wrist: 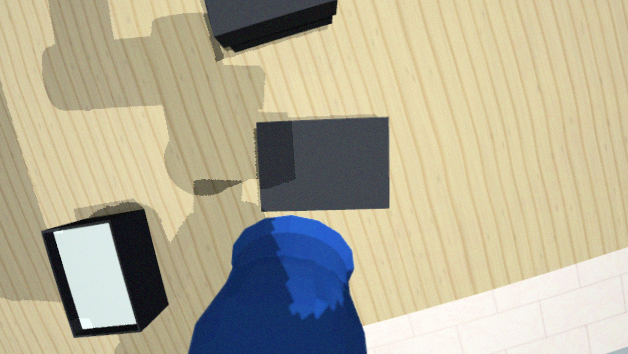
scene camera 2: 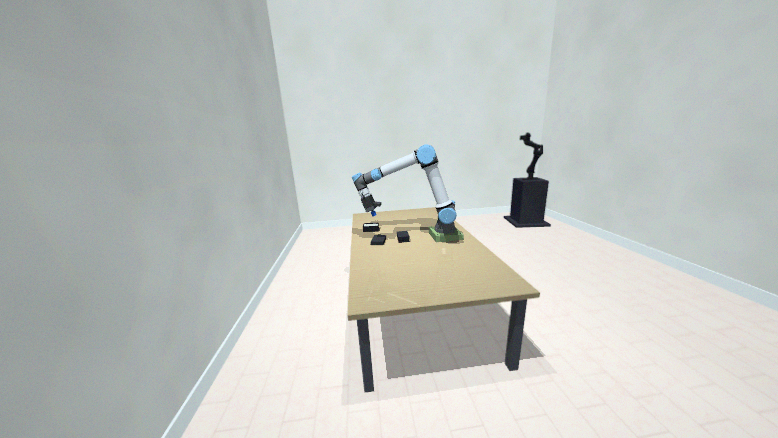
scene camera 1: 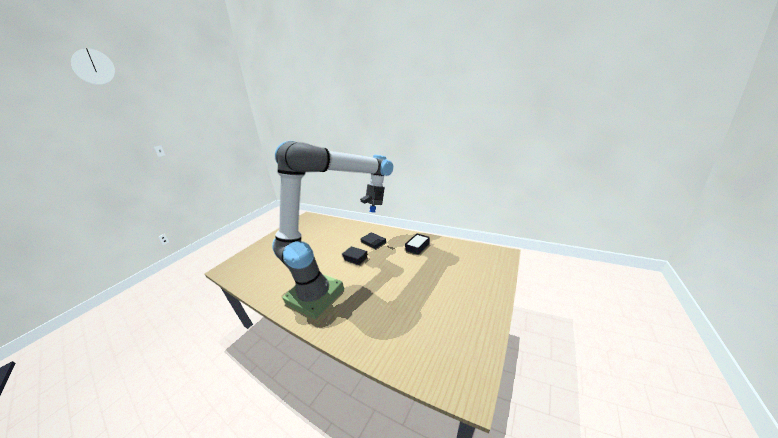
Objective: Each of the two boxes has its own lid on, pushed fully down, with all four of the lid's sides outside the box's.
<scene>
I see my suction cup, a larger dark lid and a smaller black box.
</scene>
